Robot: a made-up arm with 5 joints. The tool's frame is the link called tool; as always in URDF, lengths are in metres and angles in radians.
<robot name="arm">
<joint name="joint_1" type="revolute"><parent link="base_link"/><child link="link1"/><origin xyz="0.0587 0.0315 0.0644"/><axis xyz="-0.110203 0.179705 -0.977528"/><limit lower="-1.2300" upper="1.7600" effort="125" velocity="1"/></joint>
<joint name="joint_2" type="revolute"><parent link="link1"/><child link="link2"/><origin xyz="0.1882 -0.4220 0.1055"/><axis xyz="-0.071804 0.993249 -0.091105"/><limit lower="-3.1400" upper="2.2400" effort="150" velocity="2.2"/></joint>
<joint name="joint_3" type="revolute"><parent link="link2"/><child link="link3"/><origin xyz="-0.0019 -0.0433 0.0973"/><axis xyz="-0.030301 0.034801 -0.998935"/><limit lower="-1.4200" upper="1.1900" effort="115" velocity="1.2"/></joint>
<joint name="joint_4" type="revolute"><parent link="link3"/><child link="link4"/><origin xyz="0.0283 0.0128 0.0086"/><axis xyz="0 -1 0"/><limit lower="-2.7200" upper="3.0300" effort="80" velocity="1.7"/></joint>
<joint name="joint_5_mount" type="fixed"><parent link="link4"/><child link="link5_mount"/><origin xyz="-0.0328 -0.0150 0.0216"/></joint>
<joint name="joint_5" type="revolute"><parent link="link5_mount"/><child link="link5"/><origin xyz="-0.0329 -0.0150 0.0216"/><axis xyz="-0.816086 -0.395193 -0.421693"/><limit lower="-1.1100" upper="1.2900" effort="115" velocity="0.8"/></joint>
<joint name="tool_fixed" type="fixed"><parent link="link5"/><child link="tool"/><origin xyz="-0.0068 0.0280 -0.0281"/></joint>
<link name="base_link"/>
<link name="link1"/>
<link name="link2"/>
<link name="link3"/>
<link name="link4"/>
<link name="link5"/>
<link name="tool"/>
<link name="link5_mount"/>
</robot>
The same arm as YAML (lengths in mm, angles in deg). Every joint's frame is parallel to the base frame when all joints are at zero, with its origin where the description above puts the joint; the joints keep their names.
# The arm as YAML. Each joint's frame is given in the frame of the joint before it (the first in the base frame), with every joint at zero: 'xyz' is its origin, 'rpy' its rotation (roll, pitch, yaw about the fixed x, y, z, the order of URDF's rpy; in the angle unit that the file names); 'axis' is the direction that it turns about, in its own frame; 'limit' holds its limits. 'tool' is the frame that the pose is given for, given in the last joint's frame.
units:
  length: mm
  angle: deg
joints:
  - name: joint_1
    type: revolute
    origin:
      xyz: [58.7, 31.5, 64.4]
      rpy: [0.0, 0.0, 0.0]
    axis: [-0.110203, 0.179705, -0.977528]
    limit:
      lower: -70.47
      upper: 100.84
  - name: joint_2
    type: revolute
    origin:
      xyz: [188.2, -422.0, 105.5]
      rpy: [0.0, 0.0, 0.0]
    axis: [-0.071804, 0.993249, -0.091105]
    limit:
      lower: -179.91
      upper: 128.34
  - name: joint_3
    type: revolute
    origin:
      xyz: [-1.9, -43.3, 97.3]
      rpy: [0.0, 0.0, 0.0]
    axis: [-0.030301, 0.034801, -0.998935]
    limit:
      lower: -81.36
      upper: 68.18
  - name: joint_4
    type: revolute
    origin:
      xyz: [28.3, 12.8, 8.6]
      rpy: [0.0, 0.0, 0.0]
    axis: "-y"
    limit:
      lower: -155.84
      upper: 173.61
  - name: joint_5
    type: revolute
    origin:
      xyz: [-65.7, -30.0, 43.2]
      rpy: [0.0, 0.0, 0.0]
    axis: [-0.816086, -0.395193, -0.421693]
    limit:
      lower: -63.6
      upper: 73.91
tool:
  origin:
    xyz: [-6.8, 28.0, -28.1]
    rpy: [0.0, 0.0, 0.0]

